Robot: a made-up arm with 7 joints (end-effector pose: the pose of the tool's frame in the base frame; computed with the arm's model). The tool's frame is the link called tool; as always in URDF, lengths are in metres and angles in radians. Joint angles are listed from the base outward.
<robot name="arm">
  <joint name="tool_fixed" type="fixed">
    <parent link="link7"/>
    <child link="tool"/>
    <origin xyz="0.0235 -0.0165 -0.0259" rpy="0 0 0"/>
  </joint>
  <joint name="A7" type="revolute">
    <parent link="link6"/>
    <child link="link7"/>
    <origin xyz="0.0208 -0.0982 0.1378" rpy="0 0 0"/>
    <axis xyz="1 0 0"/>
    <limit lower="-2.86" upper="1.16"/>
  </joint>
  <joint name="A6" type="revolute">
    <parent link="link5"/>
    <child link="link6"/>
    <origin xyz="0.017 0.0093 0.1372" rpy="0 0 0"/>
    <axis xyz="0 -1 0"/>
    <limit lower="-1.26" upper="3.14"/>
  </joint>
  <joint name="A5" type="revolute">
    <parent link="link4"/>
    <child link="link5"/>
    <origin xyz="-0.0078 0.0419 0.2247" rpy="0 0 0"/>
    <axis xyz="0 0 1"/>
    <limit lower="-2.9" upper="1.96"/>
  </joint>
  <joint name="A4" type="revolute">
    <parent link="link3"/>
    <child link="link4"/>
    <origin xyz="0.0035 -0.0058 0.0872" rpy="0 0 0"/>
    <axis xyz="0 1 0"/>
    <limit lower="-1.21" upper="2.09"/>
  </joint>
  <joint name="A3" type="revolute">
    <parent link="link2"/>
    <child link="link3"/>
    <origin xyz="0.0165 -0.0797 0.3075" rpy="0 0 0"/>
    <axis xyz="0 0 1"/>
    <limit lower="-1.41" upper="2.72"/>
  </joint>
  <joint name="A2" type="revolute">
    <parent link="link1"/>
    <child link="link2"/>
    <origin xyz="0.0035 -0.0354 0.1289" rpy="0 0 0"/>
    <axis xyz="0 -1 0"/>
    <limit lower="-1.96" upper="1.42"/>
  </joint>
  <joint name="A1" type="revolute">
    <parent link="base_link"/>
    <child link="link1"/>
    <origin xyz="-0.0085 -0.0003 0.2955" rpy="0 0 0"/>
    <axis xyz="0 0 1"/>
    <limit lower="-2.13" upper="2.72"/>
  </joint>
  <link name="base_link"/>
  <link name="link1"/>
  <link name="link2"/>
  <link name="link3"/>
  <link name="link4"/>
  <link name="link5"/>
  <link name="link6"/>
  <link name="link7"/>
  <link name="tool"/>
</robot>
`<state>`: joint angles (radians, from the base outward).
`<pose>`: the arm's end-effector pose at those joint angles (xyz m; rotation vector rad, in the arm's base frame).
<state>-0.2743 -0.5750 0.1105 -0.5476 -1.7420 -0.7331 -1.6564</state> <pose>0.0317 -0.2719 1.1901 -0.4185 1.6785 -0.8014</pose>
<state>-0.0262 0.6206 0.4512 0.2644 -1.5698 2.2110 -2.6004</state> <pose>-0.4736 0.0543 0.9567 0.7914 -0.1600 2.1842</pose>
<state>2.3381 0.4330 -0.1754 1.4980 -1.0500 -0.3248 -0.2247</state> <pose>0.0606 0.3537 1.0515 -1.4996 0.1847 0.9098</pose>
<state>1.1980 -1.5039 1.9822 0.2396 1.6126 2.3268 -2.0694</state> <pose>0.1562 0.6312 0.4336 0.6877 1.4997 0.9598</pose>
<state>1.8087 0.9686 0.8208 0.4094 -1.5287 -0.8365 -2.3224</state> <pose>0.2693 -0.5354 1.0471 -1.8847 -1.0329 0.8022</pose>
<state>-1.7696 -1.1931 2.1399 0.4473 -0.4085 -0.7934 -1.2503</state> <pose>0.0320 -0.7156 0.7142 -0.2787 0.3651 0.9422</pose>
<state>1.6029 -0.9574 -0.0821 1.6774 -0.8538 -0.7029 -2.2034</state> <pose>0.2754 0.5441 0.2340 1.0957 -0.9128 -0.5341</pose>
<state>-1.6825 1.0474 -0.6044 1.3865 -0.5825 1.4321 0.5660</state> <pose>-0.3013 0.3747 1.0208 -0.7079 -1.1788 -2.0949</pose>
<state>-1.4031 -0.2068 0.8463 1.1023 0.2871 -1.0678 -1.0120</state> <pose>0.2432 -0.3723 0.7594 0.0966 1.6571 1.1692</pose>
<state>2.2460 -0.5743 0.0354 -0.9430 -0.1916 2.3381 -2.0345</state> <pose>0.1296 0.0957 0.9484 0.6898 -0.8481 -0.6814</pose>
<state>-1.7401 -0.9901 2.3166 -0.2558 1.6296 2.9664 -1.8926</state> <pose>-0.1651 -0.5019 0.7743 2.2330 -0.6781 -1.0258</pose>
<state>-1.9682 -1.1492 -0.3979 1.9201 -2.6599 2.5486 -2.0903</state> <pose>-0.1842 -0.3253 0.2678 -1.8198 -0.0659 1.2655</pose>
